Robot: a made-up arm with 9 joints.
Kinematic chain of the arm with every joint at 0, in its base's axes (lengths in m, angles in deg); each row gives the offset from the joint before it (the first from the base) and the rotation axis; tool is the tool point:
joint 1: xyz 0 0 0.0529 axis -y
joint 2: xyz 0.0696 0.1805 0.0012 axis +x
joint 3: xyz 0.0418 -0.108 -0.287 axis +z
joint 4: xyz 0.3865 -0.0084 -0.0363 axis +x
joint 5: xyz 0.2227 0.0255 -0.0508 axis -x
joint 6: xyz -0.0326 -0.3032 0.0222 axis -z
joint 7: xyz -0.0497 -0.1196 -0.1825 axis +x
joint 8: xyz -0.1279 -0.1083 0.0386 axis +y
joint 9: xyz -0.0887 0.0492 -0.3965 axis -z
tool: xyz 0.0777 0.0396 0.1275
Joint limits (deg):
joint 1: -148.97..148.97
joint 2: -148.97..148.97
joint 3: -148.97..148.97
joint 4: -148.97..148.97
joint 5: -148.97..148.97
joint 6: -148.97..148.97
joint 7: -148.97..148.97
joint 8: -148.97..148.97
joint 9: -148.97..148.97
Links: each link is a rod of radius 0.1 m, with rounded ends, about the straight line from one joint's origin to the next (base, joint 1, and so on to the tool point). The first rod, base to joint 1, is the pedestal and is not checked.
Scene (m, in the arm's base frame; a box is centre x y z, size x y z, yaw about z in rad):
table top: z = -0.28
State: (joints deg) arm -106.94 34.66 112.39 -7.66 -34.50 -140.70 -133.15 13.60 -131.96
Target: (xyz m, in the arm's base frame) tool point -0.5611 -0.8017 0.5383
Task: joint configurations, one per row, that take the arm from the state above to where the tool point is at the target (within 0.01 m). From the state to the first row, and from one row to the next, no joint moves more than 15 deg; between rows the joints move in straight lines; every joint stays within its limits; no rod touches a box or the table.
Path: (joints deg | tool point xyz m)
1: -117.45 27.02 98.93 6.88 -41.00 -142.77 -123.88 6.47 -133.94 | -0.1563 1.3066 -0.0009
2: -127.96 19.38 85.48 21.42 -47.51 -144.84 -114.62 -0.66 -135.92 | -0.3357 1.2565 0.0404
3: -138.46 11.74 72.02 35.96 -54.01 -146.90 -105.35 -7.80 -137.90 | -0.4700 1.1725 0.0800
4: -148.97 4.10 58.57 50.51 -60.51 -148.97 -96.09 -14.93 -139.88 | -0.5984 1.0532 0.1035
5: -148.97 5.63 45.72 39.70 -55.03 -139.44 -102.27 -6.98 -139.97 | -0.9013 0.9686 0.0981
6: -148.97 7.15 32.88 28.89 -49.54 -129.92 -108.45 0.97 -140.06 | -1.1870 0.7426 0.1103
7: -148.97 8.68 20.04 18.09 -44.05 -120.39 -114.63 8.92 -140.15 | -1.3762 0.3908 0.1559
8: -148.97 10.21 7.19 7.28 -38.56 -110.86 -120.81 16.87 -140.24 | -1.4036 -0.0247 0.2419
9: -148.97 11.74 -5.65 -3.53 -33.07 -101.34 -126.99 24.82 -140.33 | -1.2477 -0.4119 0.3558
10: -148.97 13.26 -18.49 -14.33 -27.59 -91.81 -133.18 32.76 -140.42 | -0.9416 -0.6862 0.4668
11: -148.97 14.79 -31.33 -25.14 -22.10 -82.28 -139.36 40.71 -140.51 | -0.5611 -0.8017 0.5383

